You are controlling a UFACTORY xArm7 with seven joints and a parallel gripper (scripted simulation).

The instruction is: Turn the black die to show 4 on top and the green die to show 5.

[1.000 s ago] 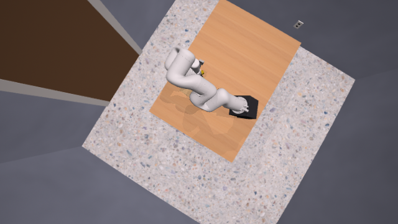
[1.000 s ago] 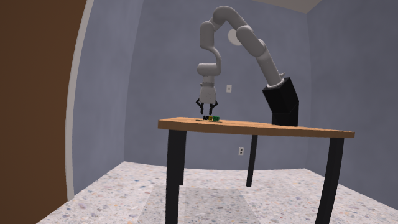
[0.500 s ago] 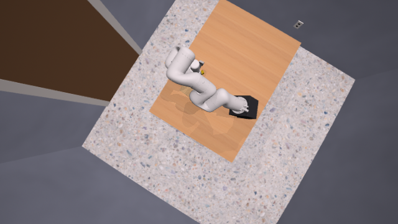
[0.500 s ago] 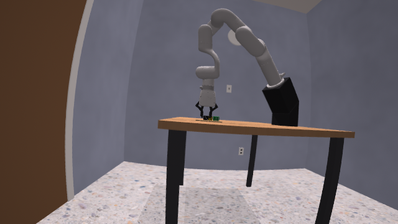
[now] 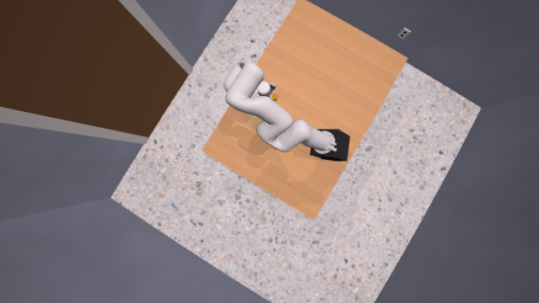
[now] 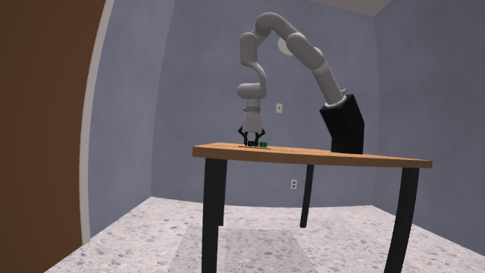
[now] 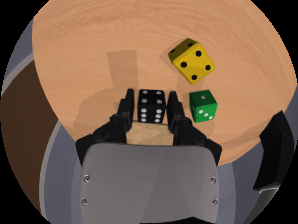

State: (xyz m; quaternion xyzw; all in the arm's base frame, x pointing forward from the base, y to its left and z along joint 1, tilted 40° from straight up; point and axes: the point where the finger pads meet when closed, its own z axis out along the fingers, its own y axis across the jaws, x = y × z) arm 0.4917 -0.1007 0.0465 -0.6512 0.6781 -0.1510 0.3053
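Right now the black die is 1 cm below my hand. The rest, counted from my hand: yellow die: 6 cm to the right, 3 cm behind, 1 cm below; then tan mat: 12 cm to the left, 2 cm below; then green die: 7 cm behind, 1 cm to the right, 1 cm below.
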